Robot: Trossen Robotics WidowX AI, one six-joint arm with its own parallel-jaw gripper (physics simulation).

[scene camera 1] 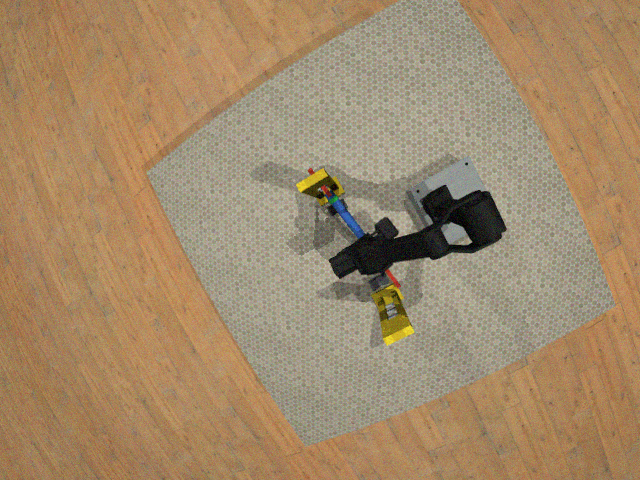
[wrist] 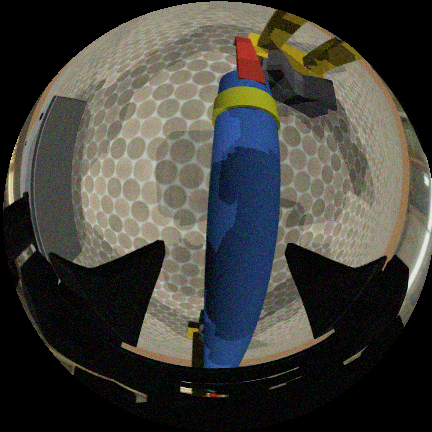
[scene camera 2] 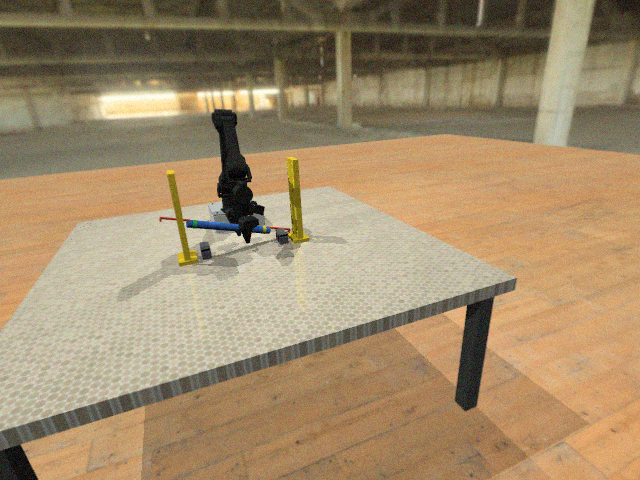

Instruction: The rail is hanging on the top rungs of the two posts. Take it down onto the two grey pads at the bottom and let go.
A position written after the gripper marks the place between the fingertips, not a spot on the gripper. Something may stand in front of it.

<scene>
The gripper (scene camera 2: 243, 239) is open and holds nothing. Also in view: a blue rail (wrist: 244, 184). Also in view: a yellow post (scene camera 1: 311, 185).
The gripper is seen too in the wrist view (wrist: 227, 249).
</scene>
